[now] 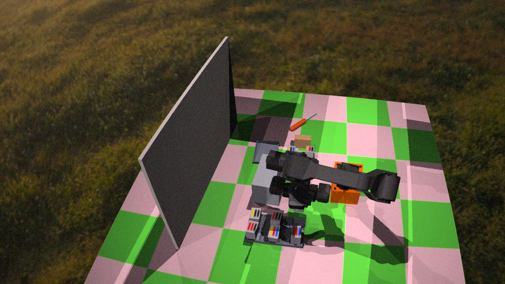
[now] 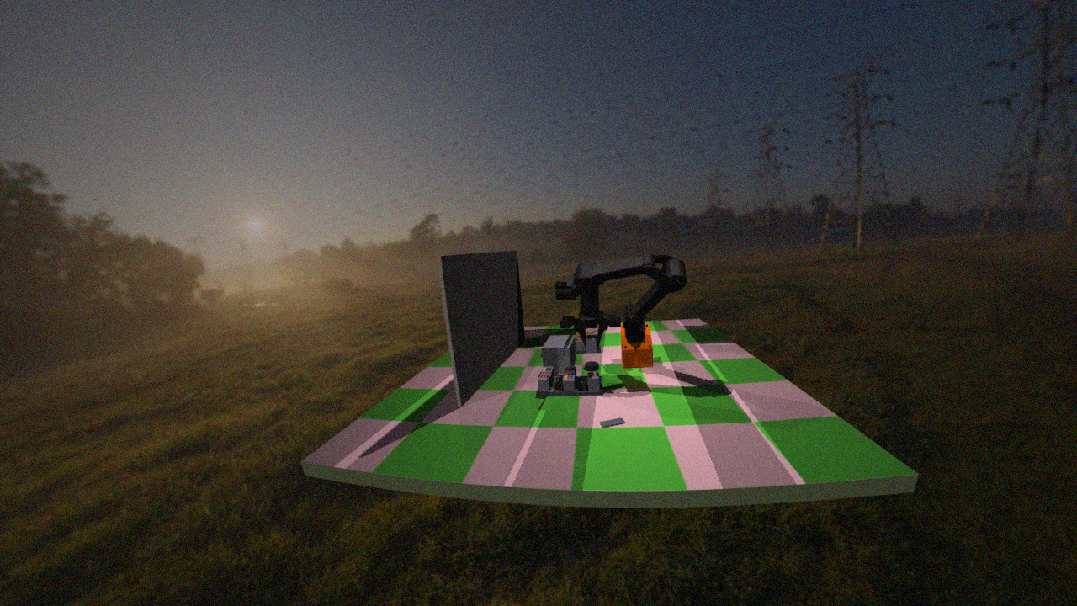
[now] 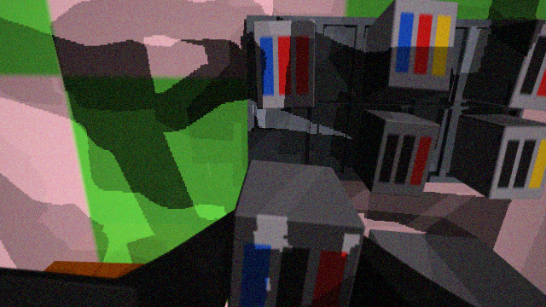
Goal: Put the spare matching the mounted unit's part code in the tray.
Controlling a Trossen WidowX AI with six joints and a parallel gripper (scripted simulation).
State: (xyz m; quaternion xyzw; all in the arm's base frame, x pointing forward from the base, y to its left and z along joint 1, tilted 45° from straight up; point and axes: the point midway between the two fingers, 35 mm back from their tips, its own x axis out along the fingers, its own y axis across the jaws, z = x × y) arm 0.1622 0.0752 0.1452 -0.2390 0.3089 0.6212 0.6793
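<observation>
Now: the grey tray 36 cm to the right of my gripper tip, 16 cm ahead of it and 12 cm below it. The rest, counted from my gripper tip: black puck 12 cm to the right, 11 cm below; then mounted unit 16 cm to the right, 12 cm ahead, 7 cm below; then grey spare 2 cm above.
</observation>
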